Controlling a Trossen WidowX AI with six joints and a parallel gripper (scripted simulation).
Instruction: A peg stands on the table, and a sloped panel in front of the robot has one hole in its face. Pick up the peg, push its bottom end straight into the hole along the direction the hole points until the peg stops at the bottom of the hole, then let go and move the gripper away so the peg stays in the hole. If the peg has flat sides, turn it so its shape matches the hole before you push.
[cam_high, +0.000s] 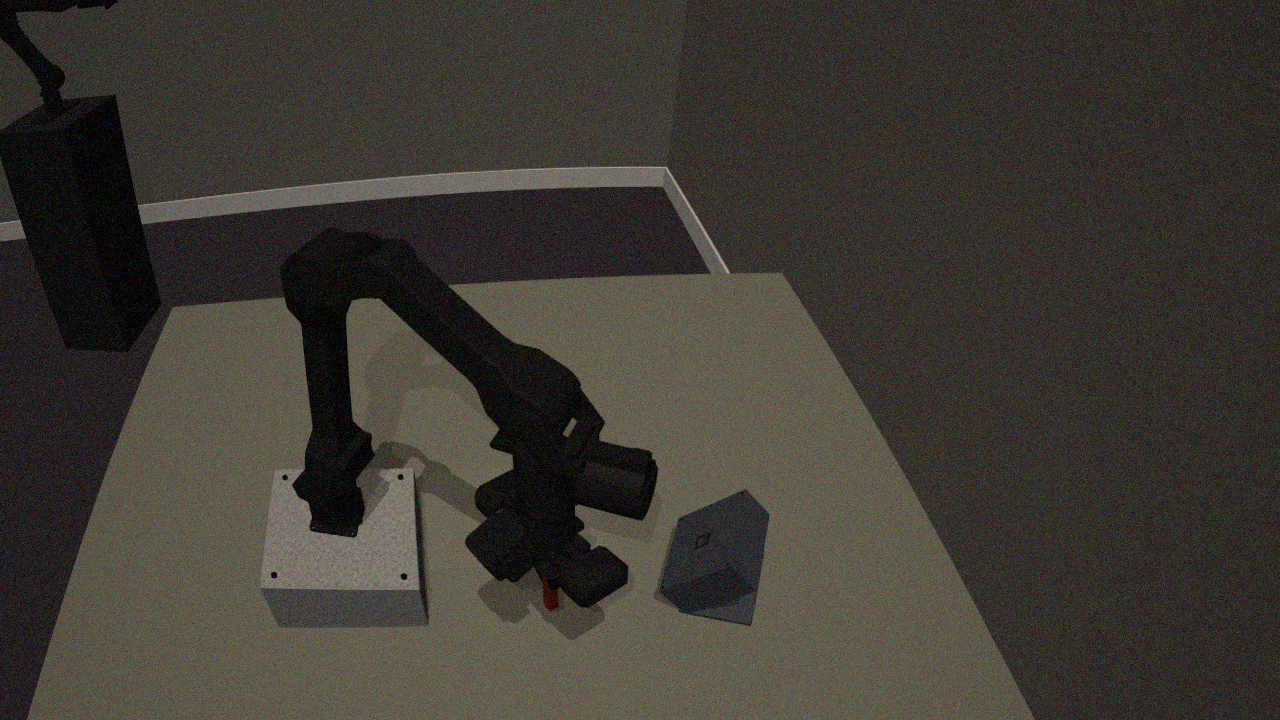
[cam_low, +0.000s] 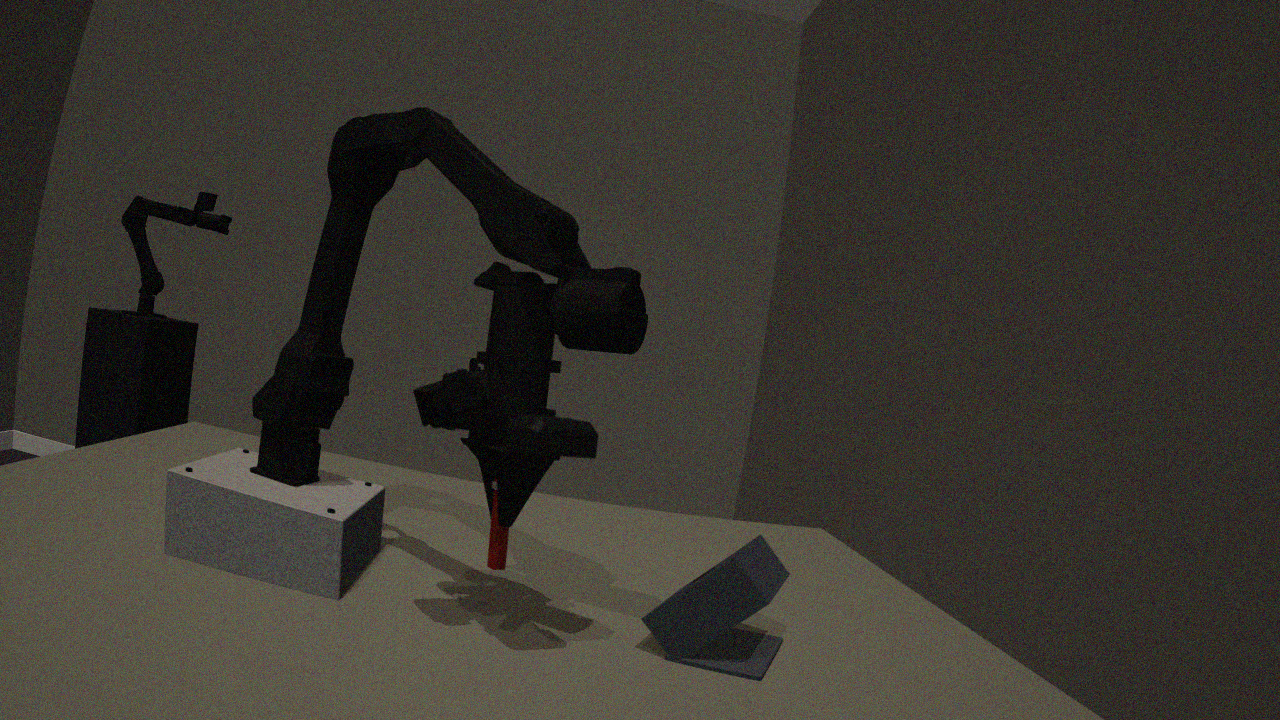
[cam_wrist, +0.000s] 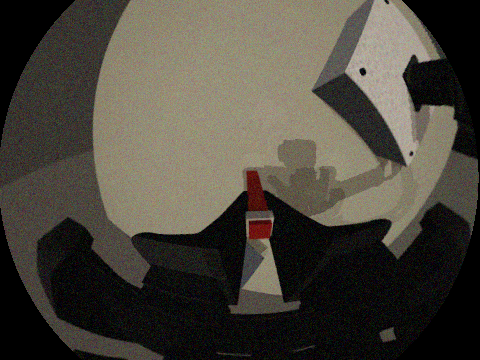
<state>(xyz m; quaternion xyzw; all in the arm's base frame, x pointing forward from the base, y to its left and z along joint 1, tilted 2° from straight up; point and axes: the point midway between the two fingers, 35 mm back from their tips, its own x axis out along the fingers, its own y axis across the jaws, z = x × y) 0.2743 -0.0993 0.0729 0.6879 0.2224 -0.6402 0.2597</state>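
The blue-grey sloped panel is 200 mm ahead of my gripper tip, 100 mm to the left of it and 60 mm below it. Also, from my gripper tip: red square peg: 20 mm above.
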